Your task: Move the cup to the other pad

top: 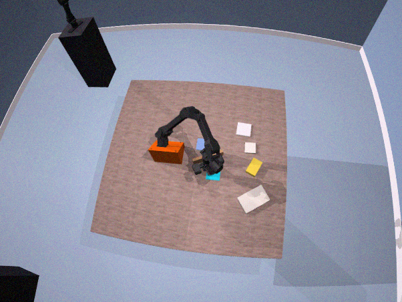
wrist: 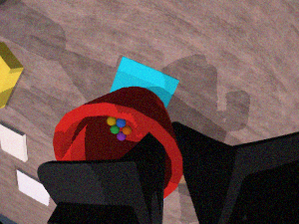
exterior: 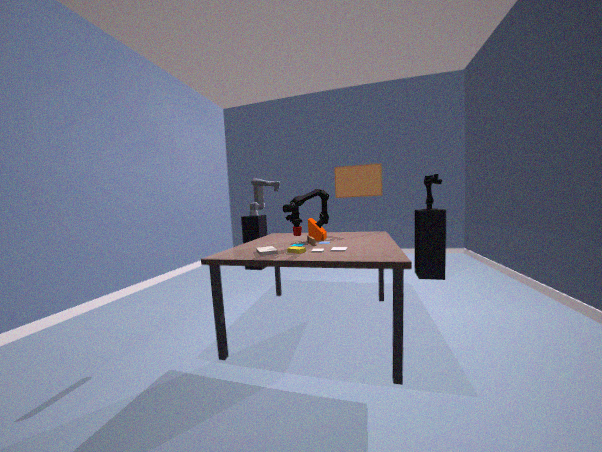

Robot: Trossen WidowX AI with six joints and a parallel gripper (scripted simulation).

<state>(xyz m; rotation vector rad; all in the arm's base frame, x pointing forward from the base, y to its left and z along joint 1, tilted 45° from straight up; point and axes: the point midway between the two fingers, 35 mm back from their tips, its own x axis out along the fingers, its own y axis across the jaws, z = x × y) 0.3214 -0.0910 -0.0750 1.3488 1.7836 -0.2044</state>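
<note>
Now: gripper tip 3 cm short of the cyan pad, 2 cm to the right of it and 12 cm above it. From my gripper tip the other things lie so: red cup (3 cm ahead, 2 cm to the left); then light blue pad (7 cm behind, 22 cm to the left, 12 cm below); then wooden strip (2 cm behind, 12 cm to the left, 10 cm below).
</note>
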